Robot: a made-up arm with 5 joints.
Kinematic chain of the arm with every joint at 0, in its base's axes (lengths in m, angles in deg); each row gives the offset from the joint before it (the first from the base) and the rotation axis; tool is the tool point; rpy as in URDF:
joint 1: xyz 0.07 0 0.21 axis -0.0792 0.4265 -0.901
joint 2: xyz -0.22 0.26 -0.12 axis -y
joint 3: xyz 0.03 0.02 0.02 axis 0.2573 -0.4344 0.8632
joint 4: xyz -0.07 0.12 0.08 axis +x
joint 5: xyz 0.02 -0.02 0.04 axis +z
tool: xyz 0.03 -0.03 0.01 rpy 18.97 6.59 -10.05
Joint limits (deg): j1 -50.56..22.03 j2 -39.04..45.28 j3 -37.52..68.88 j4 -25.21..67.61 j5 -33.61..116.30
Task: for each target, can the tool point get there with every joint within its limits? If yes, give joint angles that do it. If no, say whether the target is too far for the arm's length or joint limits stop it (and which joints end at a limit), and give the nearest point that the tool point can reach.
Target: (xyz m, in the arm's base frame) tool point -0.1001 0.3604 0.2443
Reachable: yes | joints 5.08 -19.13 23.95 9.77 44.74
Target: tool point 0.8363 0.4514 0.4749
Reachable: no: too far | nearest point 0.1299 0.4117 0.1762 | short by 0.768 m
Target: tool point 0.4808 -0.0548 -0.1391
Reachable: no: joint limits stop it (at a limit: joint 1, joint 2, joint 3, joint 4) | nearest point 0.1428 0.3816 0.0976 | short by 0.601 m
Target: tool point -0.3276 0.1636 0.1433
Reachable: yes | joints -38.03 15.05 2.73 45.40 70.00
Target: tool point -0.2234 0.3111 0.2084
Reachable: yes | joints -7.24 8.05 19.33 43.43 63.09
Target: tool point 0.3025 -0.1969 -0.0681
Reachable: no: joint limits stop it (at a limit: joint 1, joint 2, joint 3, joint 5) | nearest point -0.2136 0.0210 0.0874 | short by 0.581 m
